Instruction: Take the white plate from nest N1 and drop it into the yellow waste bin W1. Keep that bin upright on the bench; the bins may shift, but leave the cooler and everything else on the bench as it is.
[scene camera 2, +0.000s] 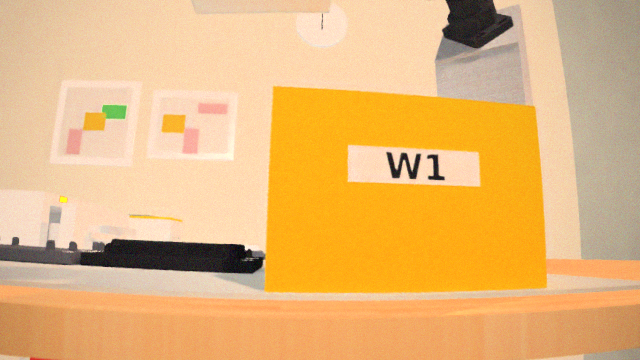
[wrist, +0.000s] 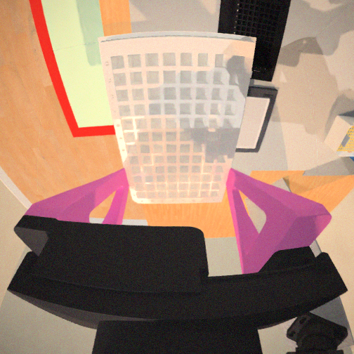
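Seen in the pictures: arm's base at its link origin: (scene camera 2: 477, 31).
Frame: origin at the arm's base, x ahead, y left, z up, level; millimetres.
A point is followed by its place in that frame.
Note:
My gripper (wrist: 177, 174) is shut on the white plate (wrist: 172, 145) (scene camera 2: 260, 6) @[x 285, y 380, z -182 mm], with its pink fingers at the plate's two long sides. The plate has a grid of square wells and is held roughly level. In scene camera 2 its underside shows at the top edge, higher than the bin and overlapping the bin's left part sideways; the fingers are out of that view. The yellow waste bin W1 (scene camera 2: 405, 225) @[x 160, y 450, z -387 mm] stands upright on the bench, its label facing the camera. The bin does not show in the wrist view. Nest N1 cannot be made out.
A black nest (scene camera 2: 175, 255) @[x 369, y 346, z -413 mm] stands left of the bin. In the wrist view are a black gridded block (wrist: 255, 40), a dark-framed holder (wrist: 272, 100), a white box (wrist: 337, 131) at right and a red-bordered green area (wrist: 75, 90). A black fixture (scene camera 2: 475, 25) @[x 13, y 47, z -16 mm] hangs upper right.

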